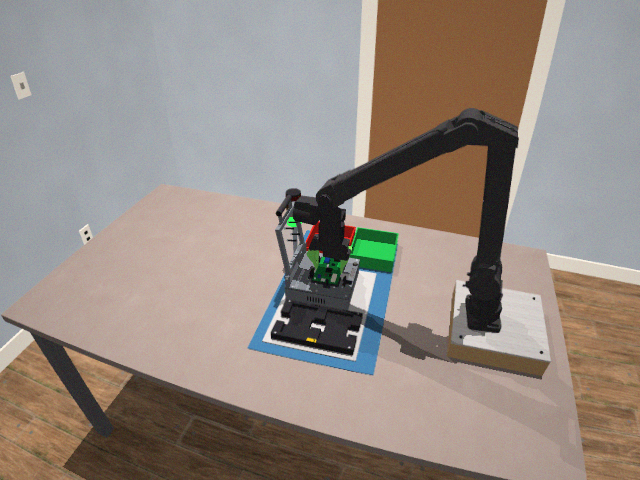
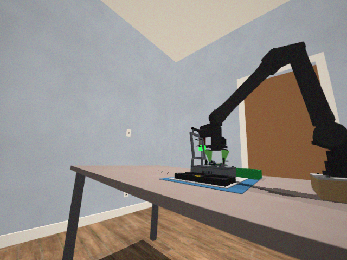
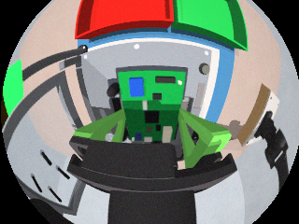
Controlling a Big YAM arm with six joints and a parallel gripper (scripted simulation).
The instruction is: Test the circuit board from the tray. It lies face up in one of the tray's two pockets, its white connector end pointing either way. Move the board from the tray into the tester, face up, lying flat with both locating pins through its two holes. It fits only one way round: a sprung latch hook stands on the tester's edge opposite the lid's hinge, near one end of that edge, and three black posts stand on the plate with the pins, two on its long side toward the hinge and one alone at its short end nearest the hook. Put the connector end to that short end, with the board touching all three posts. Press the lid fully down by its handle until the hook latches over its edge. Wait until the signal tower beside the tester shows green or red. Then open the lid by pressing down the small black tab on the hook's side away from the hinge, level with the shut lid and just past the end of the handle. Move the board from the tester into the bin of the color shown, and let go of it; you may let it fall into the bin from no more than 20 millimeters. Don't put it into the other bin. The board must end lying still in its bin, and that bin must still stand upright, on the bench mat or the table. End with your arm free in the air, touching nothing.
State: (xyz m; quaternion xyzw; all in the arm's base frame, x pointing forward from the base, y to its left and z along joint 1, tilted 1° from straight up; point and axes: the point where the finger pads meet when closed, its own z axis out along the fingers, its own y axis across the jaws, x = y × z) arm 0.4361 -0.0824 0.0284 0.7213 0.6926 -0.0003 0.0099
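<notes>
My gripper is now right at the green circuit board. The rest, counted from my hand: red bin: 40 mm ahead, 200 mm to the right, 60 mm below; then tester plate: 10 mm ahead, 10 mm to the left, 10 mm below; then tester lid: 110 mm ahead, 110 mm above.
</notes>
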